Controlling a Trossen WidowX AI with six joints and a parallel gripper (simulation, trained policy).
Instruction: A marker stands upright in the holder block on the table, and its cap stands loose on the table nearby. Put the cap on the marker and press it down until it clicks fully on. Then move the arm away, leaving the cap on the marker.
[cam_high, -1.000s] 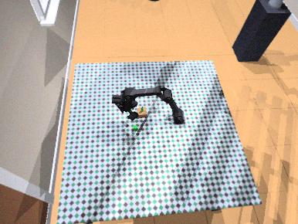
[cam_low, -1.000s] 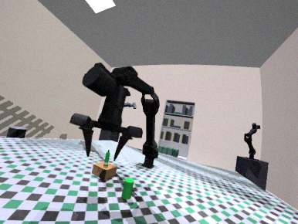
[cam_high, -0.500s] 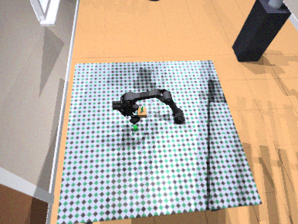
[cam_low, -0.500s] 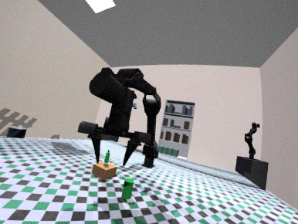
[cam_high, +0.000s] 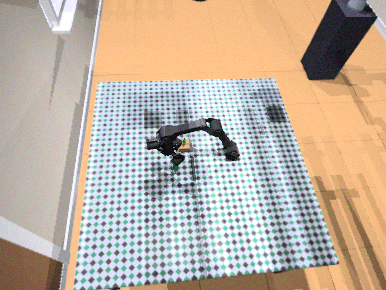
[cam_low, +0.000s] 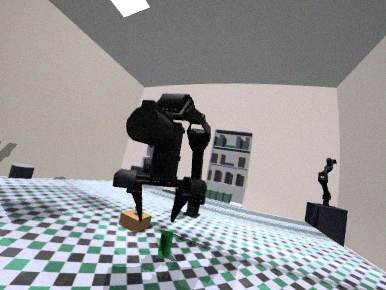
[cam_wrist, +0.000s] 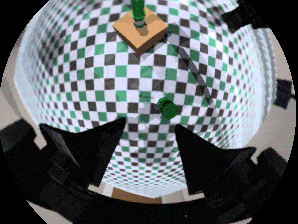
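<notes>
Now: gripper tip 6 cm above the green cap, 3 cm past it and 2 cm to the right of it. Also, from my gripper tip: green marker 12 cm to the right, 9 cm behind, 1 cm below; then tan holder block 12 cm to the right, 9 cm behind, 6 cm below.
</notes>
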